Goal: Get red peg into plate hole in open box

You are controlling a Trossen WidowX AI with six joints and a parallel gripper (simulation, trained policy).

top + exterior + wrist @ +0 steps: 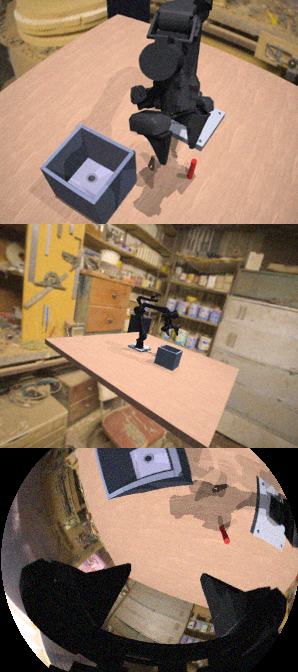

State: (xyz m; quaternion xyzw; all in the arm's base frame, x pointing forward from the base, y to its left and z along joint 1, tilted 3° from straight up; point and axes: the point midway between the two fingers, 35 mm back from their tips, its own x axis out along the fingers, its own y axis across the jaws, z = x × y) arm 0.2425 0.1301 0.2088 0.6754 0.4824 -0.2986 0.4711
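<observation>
Right now my gripper tip is 9 cm past the red peg and 17 cm above it. Round my gripper tip: light grey plate (10 cm ahead, 17 cm to the right, 16 cm below).
</observation>
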